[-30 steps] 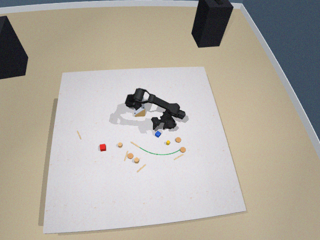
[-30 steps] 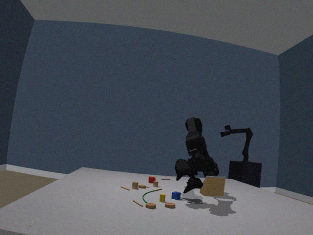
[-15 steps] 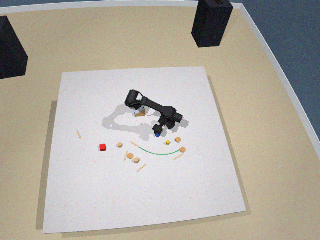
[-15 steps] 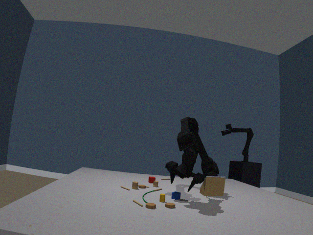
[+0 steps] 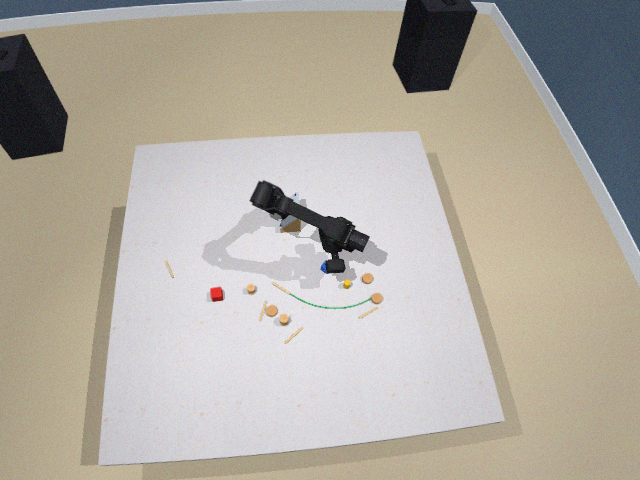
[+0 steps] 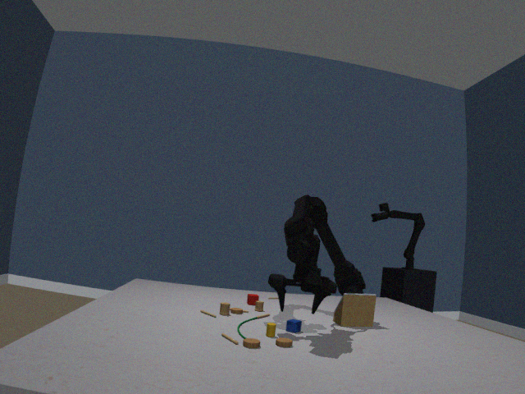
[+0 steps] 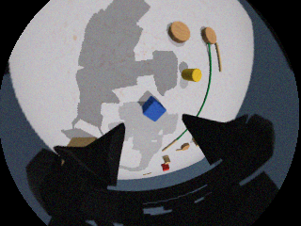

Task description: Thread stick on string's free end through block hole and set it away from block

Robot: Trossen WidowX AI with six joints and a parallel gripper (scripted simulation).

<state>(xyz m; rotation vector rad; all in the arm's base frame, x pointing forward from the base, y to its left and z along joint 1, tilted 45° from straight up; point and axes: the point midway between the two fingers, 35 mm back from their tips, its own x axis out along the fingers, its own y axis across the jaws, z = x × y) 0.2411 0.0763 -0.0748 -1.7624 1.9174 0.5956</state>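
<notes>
The blue cube is 10 mm ahead of my gripper tip and 40 mm below it. The rest, counted from my gripper tip: round wooden button 160 mm ahead, 150 mm to the left, 50 mm below; red cube 40 mm ahead, 410 mm to the right, 40 mm below; yellow cylinder 90 mm ahead, 60 mm to the left, 40 mm below.
</notes>
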